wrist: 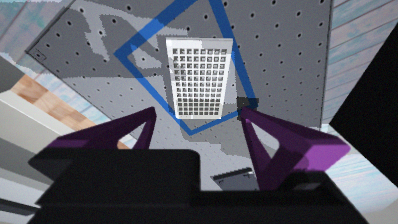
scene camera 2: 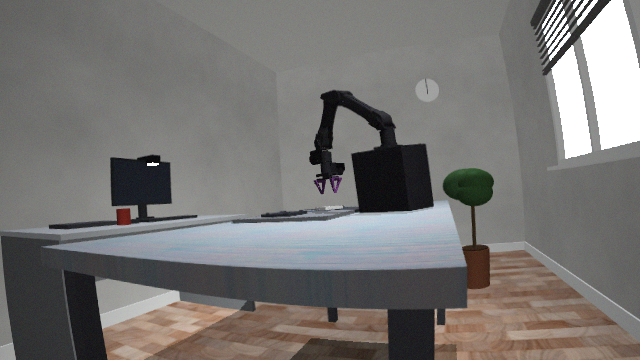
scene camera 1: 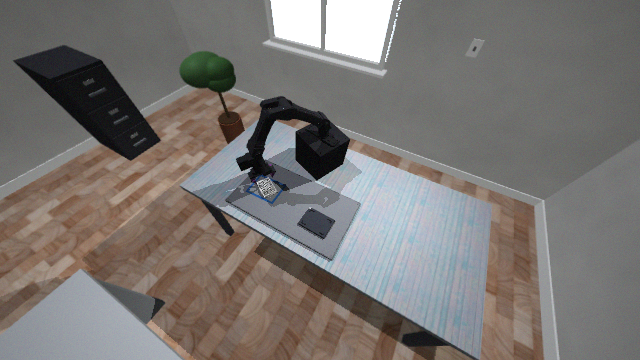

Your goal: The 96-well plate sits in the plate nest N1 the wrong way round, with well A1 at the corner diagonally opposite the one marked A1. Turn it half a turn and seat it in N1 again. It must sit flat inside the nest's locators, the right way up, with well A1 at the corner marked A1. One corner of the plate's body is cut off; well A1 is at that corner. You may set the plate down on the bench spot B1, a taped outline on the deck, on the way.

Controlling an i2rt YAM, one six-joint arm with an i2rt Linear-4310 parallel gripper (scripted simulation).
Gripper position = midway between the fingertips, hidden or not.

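Observation:
There is a dark plate nest N1 (wrist: 235,180) here, and I see a white 96-well plate (wrist: 199,67) too. I also see my gripper (wrist: 198,111).

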